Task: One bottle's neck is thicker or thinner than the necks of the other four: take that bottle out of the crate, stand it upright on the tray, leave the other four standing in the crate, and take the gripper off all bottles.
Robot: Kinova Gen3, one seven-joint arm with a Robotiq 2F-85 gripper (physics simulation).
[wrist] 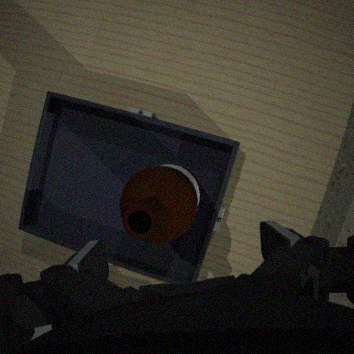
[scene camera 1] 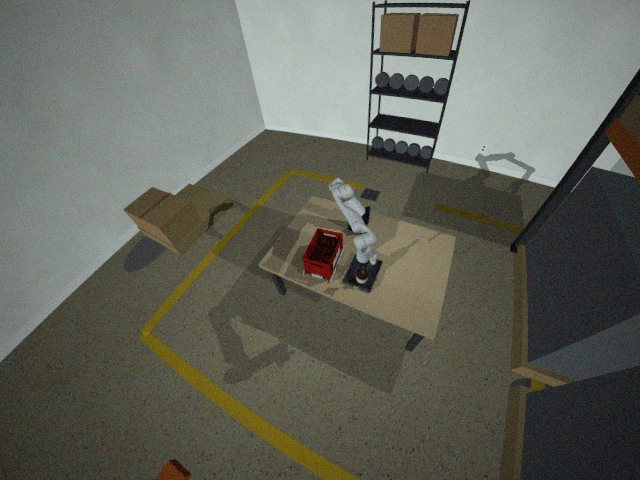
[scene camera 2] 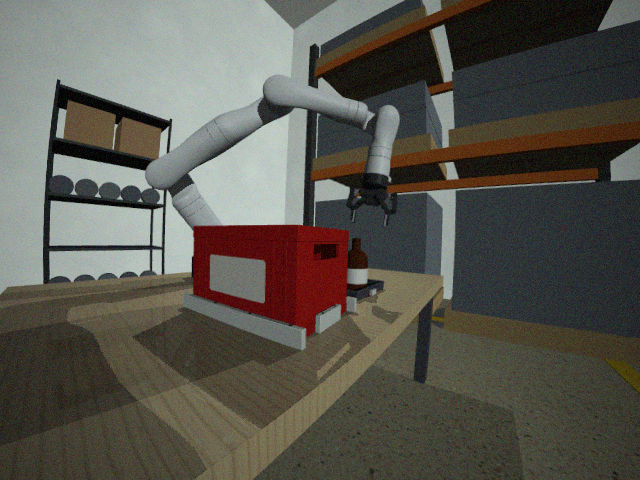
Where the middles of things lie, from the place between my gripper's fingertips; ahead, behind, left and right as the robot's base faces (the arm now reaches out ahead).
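Labels:
Dark tray (wrist: 84,152): 19 cm below my hand, 2 cm to the right of it, 10 cm behind it.

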